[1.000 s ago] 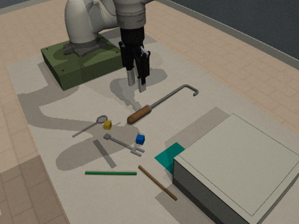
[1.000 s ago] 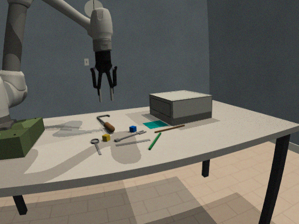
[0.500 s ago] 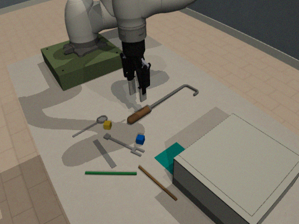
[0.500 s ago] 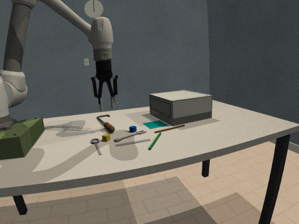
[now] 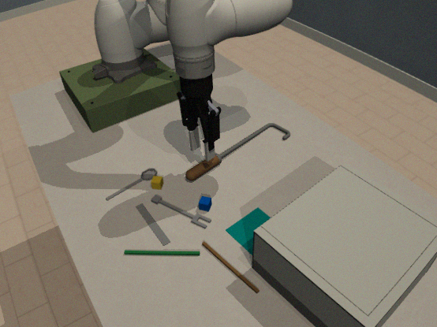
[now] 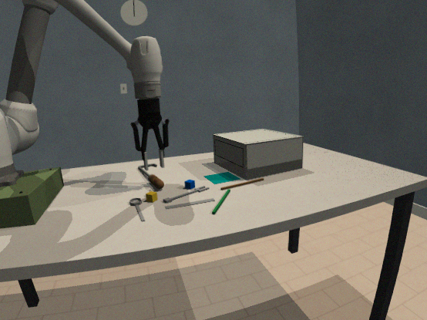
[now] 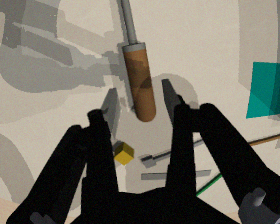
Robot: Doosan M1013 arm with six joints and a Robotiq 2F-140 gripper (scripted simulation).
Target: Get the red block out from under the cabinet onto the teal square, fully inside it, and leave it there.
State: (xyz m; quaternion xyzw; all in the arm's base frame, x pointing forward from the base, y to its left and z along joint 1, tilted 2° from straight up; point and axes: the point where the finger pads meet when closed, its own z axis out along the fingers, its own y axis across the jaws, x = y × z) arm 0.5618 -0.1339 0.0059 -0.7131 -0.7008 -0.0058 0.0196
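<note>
The blue cube is 100 mm ahead of my hand, 90 mm to the right of it and 90 mm below it. The rest, counted from my hand: grey forked tool (60 mm ahead, 140 mm to the right, 100 mm below); then yellow cube (50 mm behind, 120 mm to the right, 90 mm below); then grey spoon-like tool (110 mm behind, 140 mm to the right, 100 mm below).
</note>
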